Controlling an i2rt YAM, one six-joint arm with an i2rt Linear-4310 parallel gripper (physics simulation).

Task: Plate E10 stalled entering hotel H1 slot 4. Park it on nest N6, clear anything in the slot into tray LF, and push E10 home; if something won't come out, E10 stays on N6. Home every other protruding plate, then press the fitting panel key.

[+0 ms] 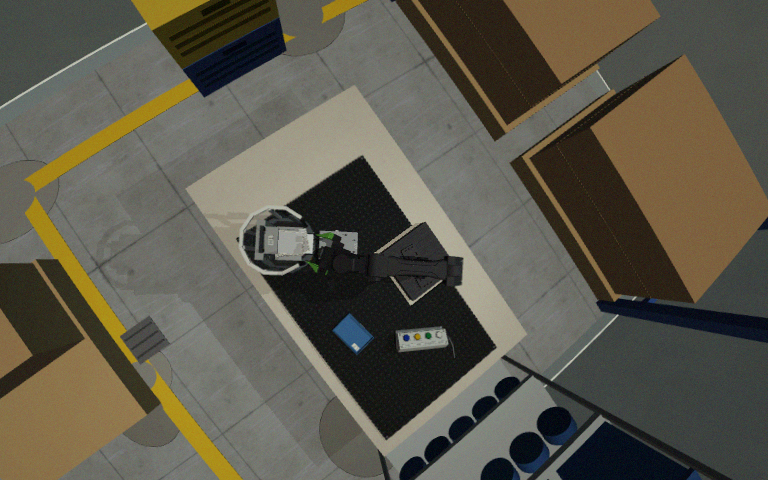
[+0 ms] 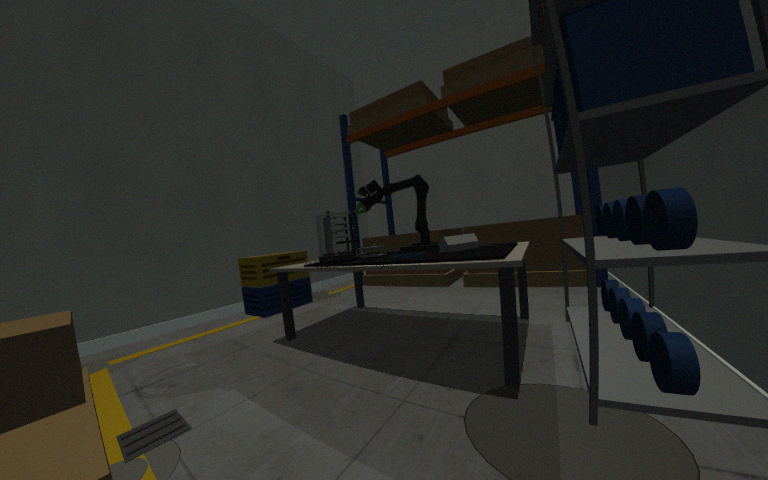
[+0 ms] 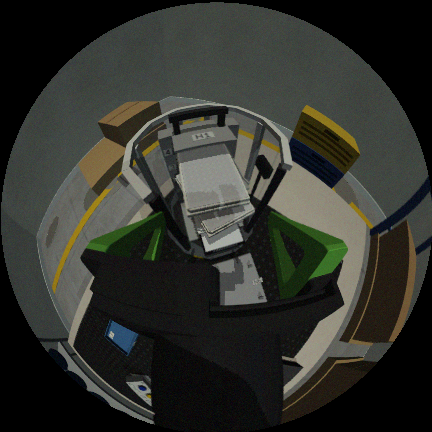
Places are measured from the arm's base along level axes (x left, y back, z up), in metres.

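Where they show: gripper, fingertip midpoint: [image 1: 311, 248] [image 2: 354, 213] [image 3: 216, 217]; arm's base at its link origin: [image 2: 425, 244].
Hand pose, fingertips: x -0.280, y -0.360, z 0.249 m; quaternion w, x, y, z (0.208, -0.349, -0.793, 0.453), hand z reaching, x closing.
Things, the pixels of their centre, and the offset from my fingertips. "pt": a spot on its surface instead. Level surfaces: height alone.
- Hotel H1 at a spot on its surface: [image 3: 204, 136] [image 1: 272, 239] pt dx -0.092, dy -0.106, dz -0.015 m
- light plate at the middle of its body: [image 3: 208, 171] [image 1: 285, 242] dx -0.065, dy -0.074, dz -0.052 m
- skewed plate at the middle of its body: [image 3: 212, 192] [image 1: 290, 242] dx -0.061, dy -0.062, dz -0.092 m
- flat grey fixture at the middle of its body: [image 3: 235, 291] [image 1: 338, 245] [image 2: 372, 250] dx +0.029, dy +0.093, dz -0.249 m
- blue tray at the middle of its body: [image 3: 120, 333] [image 1: 353, 333] [image 2: 408, 255] dx +0.402, dy -0.034, dz -0.278 m
- panel at the middle of its body: [image 3: 150, 395] [image 1: 421, 340] [image 2: 458, 242] dx +0.577, dy +0.216, dz -0.245 m
- black mat at its surface level: dz -0.287 m
Hotel H1 [image 1: 270, 240] [image 3: 204, 136] stands inside a pale open ring frame at one table edge. A light plate [image 1: 295, 242] [image 3: 212, 175] lies in its top level, beside the mark 4. Below it, a skewed plate [image 3: 230, 221] and another plate [image 3: 223, 241] stick out towards me. Their labels are unreadable. My gripper [image 1: 318, 250] [image 2: 360, 208] [image 3: 216, 217] is open and empty, in front of and above the plates' near ends. A flat grey fixture [image 1: 346, 241] [image 3: 243, 282] lies on the mat before the hotel, partly hidden by my arm. A blue tray [image 1: 352, 332] [image 3: 121, 337] lies on the mat.
A panel [image 1: 421, 346] [image 2: 459, 243] with blue, yellow, green and white keys stands on the black mat [image 1: 390, 390], near the blue tray. My arm's dark base plate [image 1: 416, 240] is at the table's far long side. Shelving [image 2: 589, 339] stands beyond one table end.
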